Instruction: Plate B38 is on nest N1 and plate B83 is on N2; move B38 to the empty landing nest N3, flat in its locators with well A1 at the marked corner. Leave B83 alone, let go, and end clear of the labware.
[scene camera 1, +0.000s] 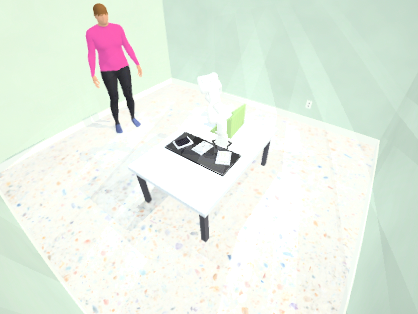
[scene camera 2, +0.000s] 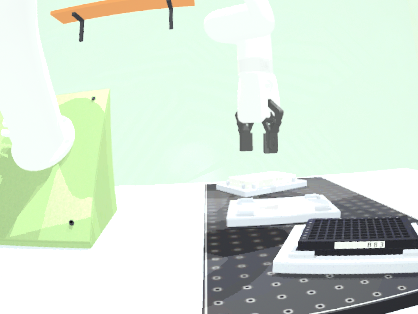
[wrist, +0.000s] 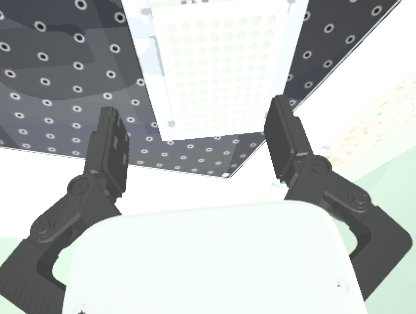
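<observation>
The pale plate B38 (scene camera 1: 223, 158) (scene camera 2: 265, 178) (wrist: 222, 65) lies in the far white nest N1 (scene camera 2: 240, 189) (wrist: 144, 47); its label is cut off at the top of the wrist view. My gripper (scene camera 2: 258, 145) (wrist: 196, 117) is open and empty, well above this plate's nest in scene camera 2. In the wrist view its fingers stand wide apart, nearer the camera than the plate. The empty nest N3 (scene camera 1: 202, 148) (scene camera 2: 282, 217) is in the middle. Black plate B83 (scene camera 1: 183, 141) (scene camera 2: 360, 232) sits in nest N2 (scene camera 2: 345, 265). No A1 mark is readable.
The nests stand on a black perforated board (scene camera 1: 207, 164) (scene camera 2: 250, 287) (wrist: 55, 80) on a white table (scene camera 1: 165, 170). A green block (scene camera 1: 237, 121) (scene camera 2: 102, 200) stands near the arm's base. An orange shelf (scene camera 2: 125, 9) is on the wall. A person (scene camera 1: 107, 47) stands beyond the table.
</observation>
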